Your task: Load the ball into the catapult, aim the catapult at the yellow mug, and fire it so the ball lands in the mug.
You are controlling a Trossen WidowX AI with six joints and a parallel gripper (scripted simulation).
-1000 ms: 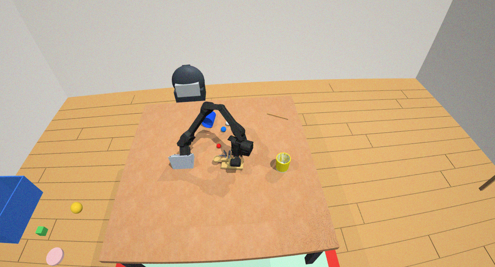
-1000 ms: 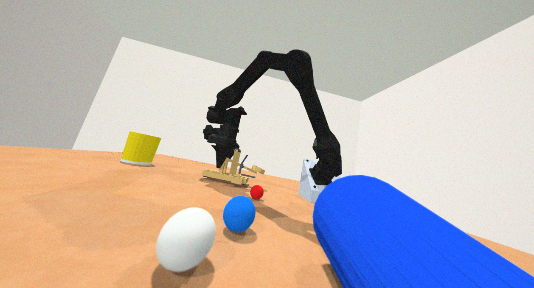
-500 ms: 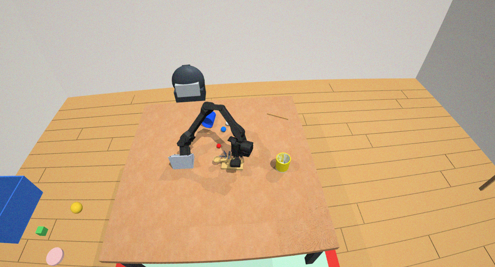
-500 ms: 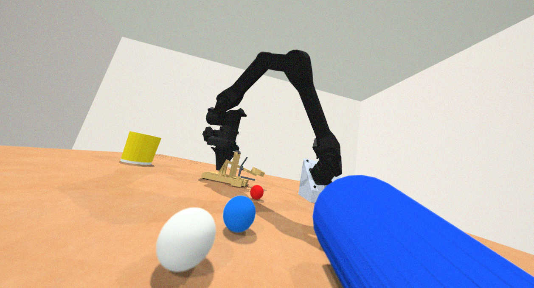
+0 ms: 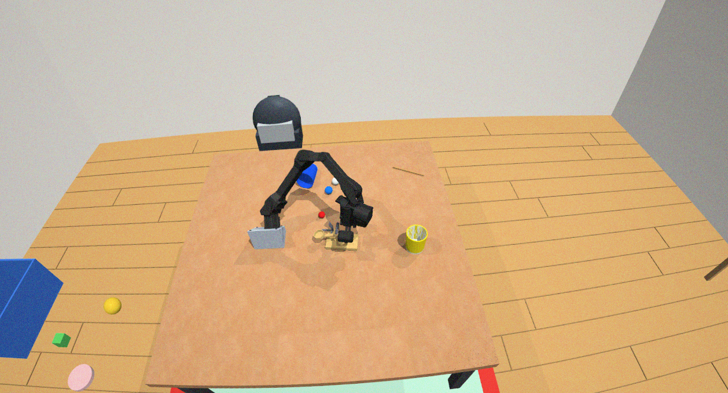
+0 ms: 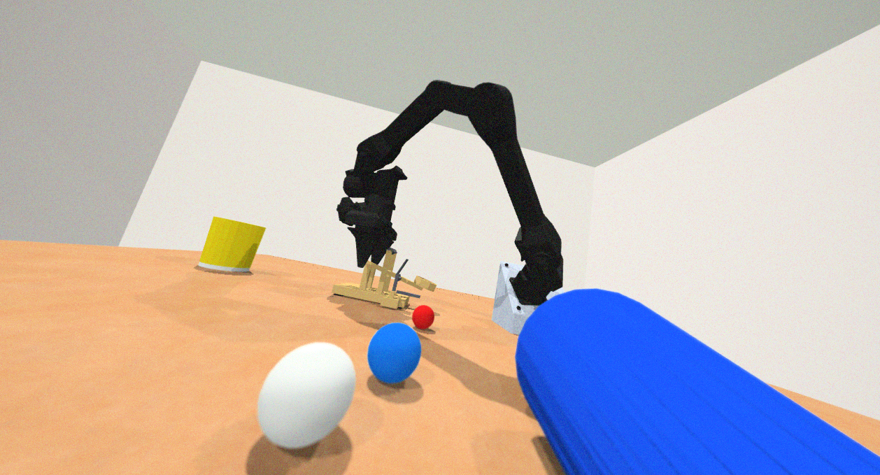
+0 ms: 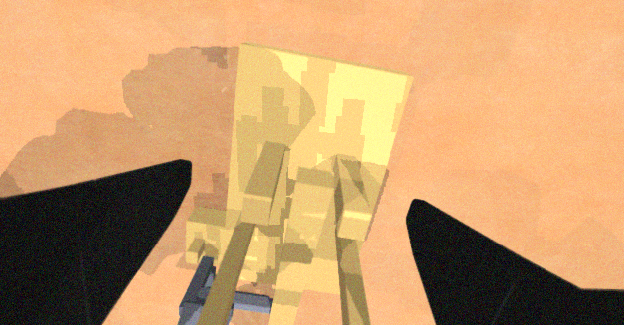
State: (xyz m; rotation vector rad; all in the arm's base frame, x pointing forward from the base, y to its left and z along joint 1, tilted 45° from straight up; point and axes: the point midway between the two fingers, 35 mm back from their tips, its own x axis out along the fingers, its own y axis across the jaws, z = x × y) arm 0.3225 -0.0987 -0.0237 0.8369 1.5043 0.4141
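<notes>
My gripper tip is now 170 mm to the right of the red ball, 100 mm past it and 40 mm above it. Also, from my gripper tip: blue ball: 330 mm to the left, 50 mm behind, 40 mm below; wooden catapult: 60 mm behind, 30 mm to the left, 10 mm below; yellow mug: 290 mm ahead, 80 mm to the right, 30 mm below.
</notes>
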